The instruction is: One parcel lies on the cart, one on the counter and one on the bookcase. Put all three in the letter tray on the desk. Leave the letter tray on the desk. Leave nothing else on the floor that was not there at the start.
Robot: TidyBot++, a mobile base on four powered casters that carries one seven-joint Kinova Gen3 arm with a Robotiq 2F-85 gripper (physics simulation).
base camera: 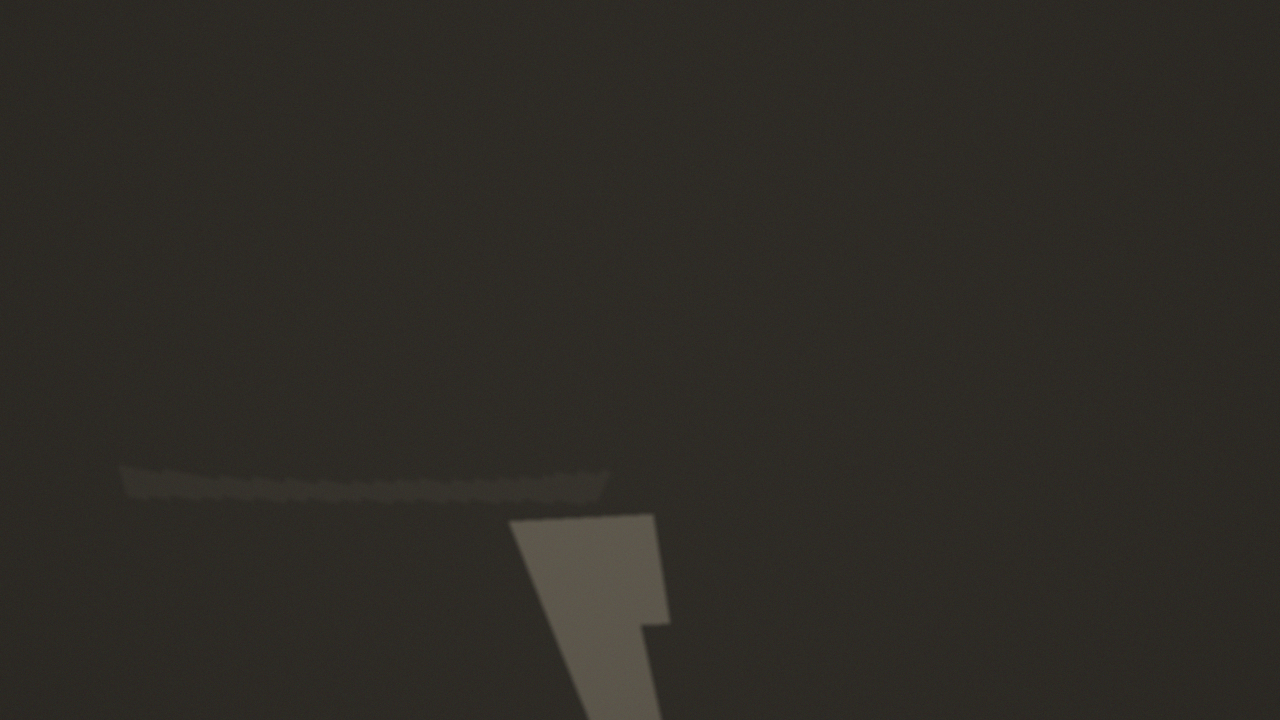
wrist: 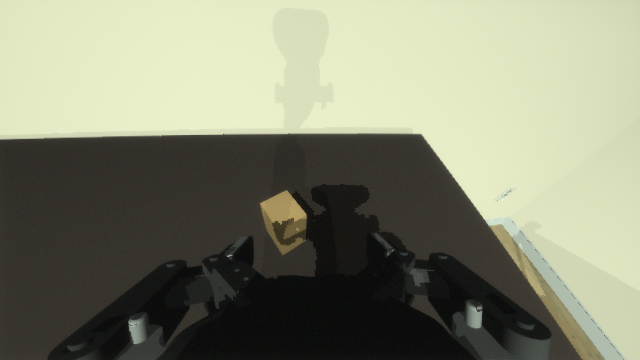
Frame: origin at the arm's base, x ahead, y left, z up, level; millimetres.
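Seen in the pictures: gripper, fingertip midpoint: (wrist: pixel 310 247).
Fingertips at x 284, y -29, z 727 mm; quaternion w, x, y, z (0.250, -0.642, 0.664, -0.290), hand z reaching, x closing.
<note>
A point is followed by its place in that frame.
A small tan box-shaped parcel (wrist: pixel 284 220) {z 603, x 383, y 0 mm} lies on a dark brown flat top (wrist: pixel 125 200) {z 513, x 499, y 342 mm} in the wrist view, a little left of the middle. Part of it is in shadow. My gripper (wrist: pixel 310 247) {z 727, x 284, y -29 mm} is open, with its fingers wide apart and nothing between them. The parcel shows beyond the fingertips, nearer the left finger than the right one. Whether the dark top is the cart, the counter or the bookcase, I cannot tell. The letter tray and the desk cannot be made out in either view.
The dark top ends at a straight far edge and a slanting right edge in the wrist view. Beyond is a pale surface with the arm's shadow. A wooden strip with a pale blue border (wrist: pixel 560 285) {z -333, x 381, y -1641 mm} runs at the lower right. The base camera shows a dark surface with a lighter patch (base camera: pixel 599 573) {z -147, x 161, y 5 mm}.
</note>
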